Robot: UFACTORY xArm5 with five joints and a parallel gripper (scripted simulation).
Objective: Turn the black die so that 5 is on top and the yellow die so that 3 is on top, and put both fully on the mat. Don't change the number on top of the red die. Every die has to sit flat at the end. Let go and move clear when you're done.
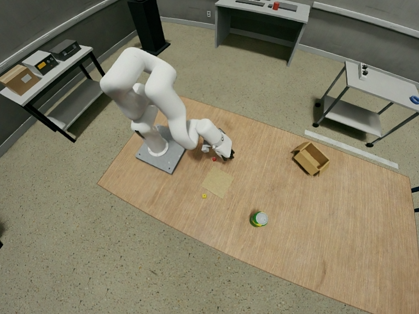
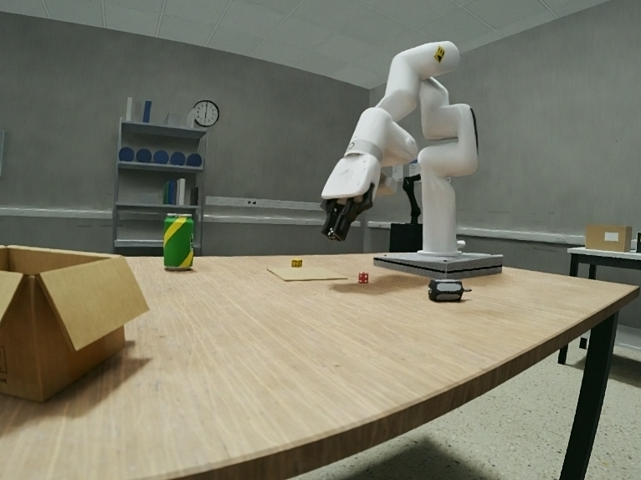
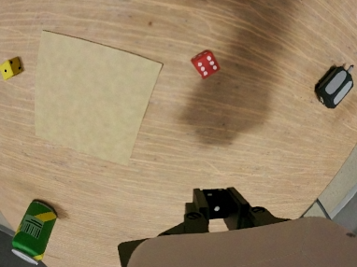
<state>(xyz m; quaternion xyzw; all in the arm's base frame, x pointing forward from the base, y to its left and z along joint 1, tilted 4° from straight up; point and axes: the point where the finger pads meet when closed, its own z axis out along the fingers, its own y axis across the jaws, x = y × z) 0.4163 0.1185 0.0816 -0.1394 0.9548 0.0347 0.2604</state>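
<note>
Right now my hand is 8 cm past the red die, 2 cm to the left of it and 10 cm above it. From my hand the other things lie so: small black device: 14 cm behind, 17 cm to the left, 10 cm below; black die: 1 cm below; tan mat: 1 cm behind, 14 cm to the right, 11 cm below.
</note>
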